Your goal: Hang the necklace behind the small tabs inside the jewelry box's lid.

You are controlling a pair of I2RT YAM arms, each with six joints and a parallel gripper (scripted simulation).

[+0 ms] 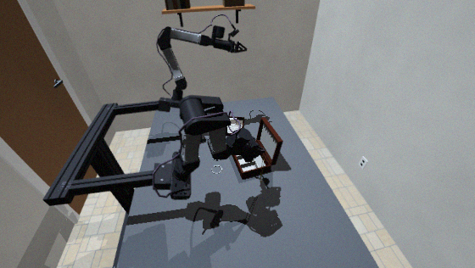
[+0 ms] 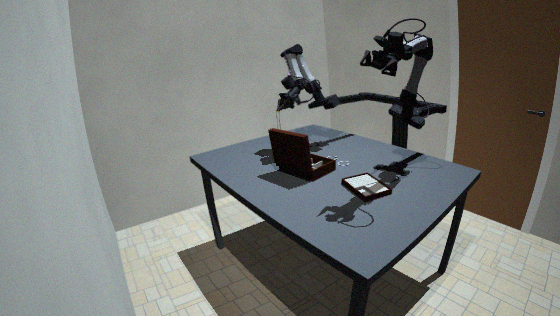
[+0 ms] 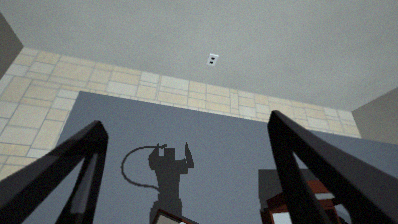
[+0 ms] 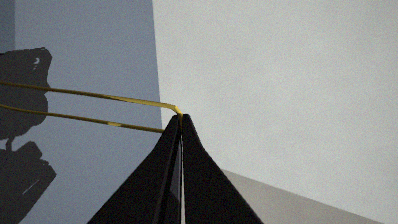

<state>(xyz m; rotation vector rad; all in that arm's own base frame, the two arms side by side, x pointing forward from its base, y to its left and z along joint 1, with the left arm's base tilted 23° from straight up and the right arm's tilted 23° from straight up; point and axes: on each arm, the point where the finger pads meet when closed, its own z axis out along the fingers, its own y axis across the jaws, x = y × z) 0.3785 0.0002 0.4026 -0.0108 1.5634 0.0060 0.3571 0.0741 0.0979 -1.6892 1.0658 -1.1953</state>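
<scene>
Now: right hand 30 mm short of the jewelry box, 210 mm to the right of it and 180 mm above it. Also, from my right hand: shallow tray (10 mm behind, 580 mm to the left, 290 mm below).
</scene>
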